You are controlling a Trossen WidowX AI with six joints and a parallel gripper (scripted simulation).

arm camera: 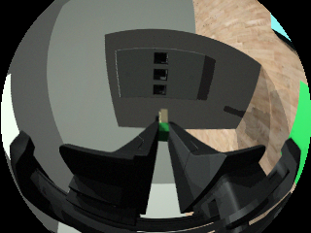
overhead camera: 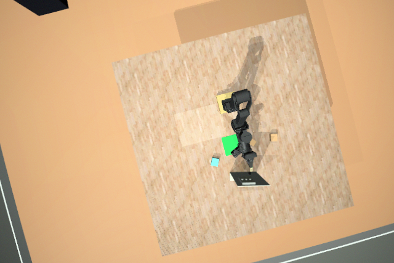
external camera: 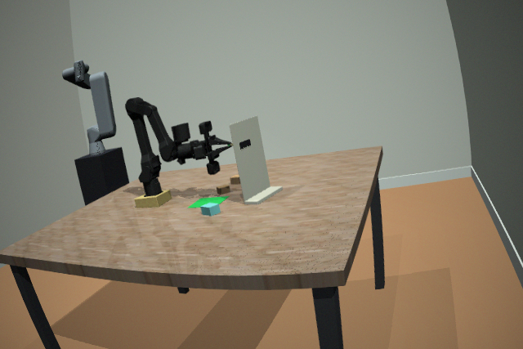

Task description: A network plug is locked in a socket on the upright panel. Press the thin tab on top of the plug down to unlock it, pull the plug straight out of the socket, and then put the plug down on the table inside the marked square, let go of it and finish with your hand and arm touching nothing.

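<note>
My gripper tip is 11 cm past the marked green square, 4 cm to the left of it and 19 cm above it. The rest, counted from my gripper tip: tan network plug 1 cm ahead; then upright panel 8 cm ahead, 3 cm to the right, 7 cm below; then cyan block 4 cm behind, 18 cm to the right, 18 cm below.
</note>
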